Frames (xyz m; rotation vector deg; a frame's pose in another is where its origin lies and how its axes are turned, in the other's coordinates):
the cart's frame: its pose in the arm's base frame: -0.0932 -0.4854 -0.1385 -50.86 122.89 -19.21
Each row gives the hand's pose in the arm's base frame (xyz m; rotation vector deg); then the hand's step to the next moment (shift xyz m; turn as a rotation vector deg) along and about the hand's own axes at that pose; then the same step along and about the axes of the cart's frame.
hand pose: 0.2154 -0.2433 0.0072 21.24 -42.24 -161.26
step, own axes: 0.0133 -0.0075 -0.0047 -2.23 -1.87 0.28
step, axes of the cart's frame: 0.0108 0.0116 -0.0023 -2.24 0.94 1.63
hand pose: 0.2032 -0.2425 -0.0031 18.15 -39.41 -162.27
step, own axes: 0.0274 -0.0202 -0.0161 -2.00 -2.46 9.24
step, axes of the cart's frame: 0.0244 0.0287 -0.0001 -8.20 1.61 -5.07
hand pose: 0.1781 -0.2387 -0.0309 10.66 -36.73 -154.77
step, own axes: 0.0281 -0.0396 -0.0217 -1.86 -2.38 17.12
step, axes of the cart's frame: 0.0277 0.0454 0.0010 -13.50 1.23 -10.88
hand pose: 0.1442 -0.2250 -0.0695 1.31 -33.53 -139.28
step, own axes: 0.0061 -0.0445 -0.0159 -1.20 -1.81 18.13
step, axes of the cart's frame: 0.0161 0.0448 0.0014 -13.77 0.53 -11.98
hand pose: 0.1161 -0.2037 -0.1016 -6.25 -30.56 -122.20
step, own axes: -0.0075 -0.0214 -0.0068 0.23 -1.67 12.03
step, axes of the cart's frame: 0.0047 0.0231 0.0019 -8.38 0.37 -8.79
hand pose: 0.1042 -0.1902 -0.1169 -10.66 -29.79 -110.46
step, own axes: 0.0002 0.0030 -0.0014 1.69 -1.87 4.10
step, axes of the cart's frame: 0.0001 -0.0024 0.0022 -1.51 0.24 -4.56
